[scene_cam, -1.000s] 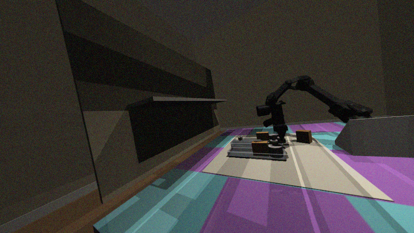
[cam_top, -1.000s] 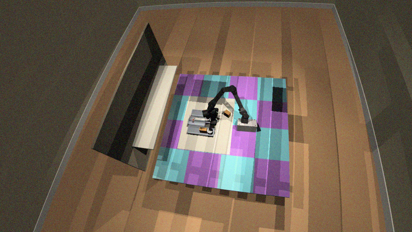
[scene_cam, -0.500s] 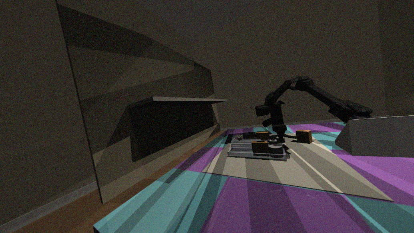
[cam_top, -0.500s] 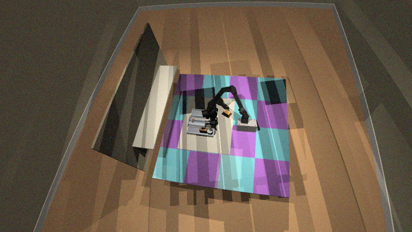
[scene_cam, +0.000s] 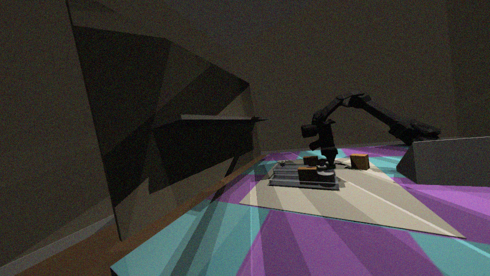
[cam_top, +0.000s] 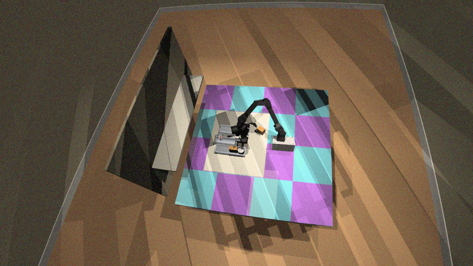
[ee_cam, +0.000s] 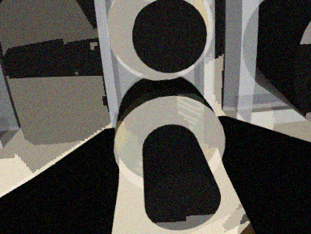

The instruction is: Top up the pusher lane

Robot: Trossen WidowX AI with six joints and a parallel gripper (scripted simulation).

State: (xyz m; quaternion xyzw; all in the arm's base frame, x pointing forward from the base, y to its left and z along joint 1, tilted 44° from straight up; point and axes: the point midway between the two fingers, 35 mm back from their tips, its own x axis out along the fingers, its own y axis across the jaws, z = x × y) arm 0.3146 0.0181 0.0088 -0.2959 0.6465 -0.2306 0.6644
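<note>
Now: the lane unit 160 mm ahead of my gripper tip, 30 mm to the left of it and 30 mm below it. Round my gripper tip: brown box 120 mm behind, 100 mm to the right, 10 mm below.
</note>
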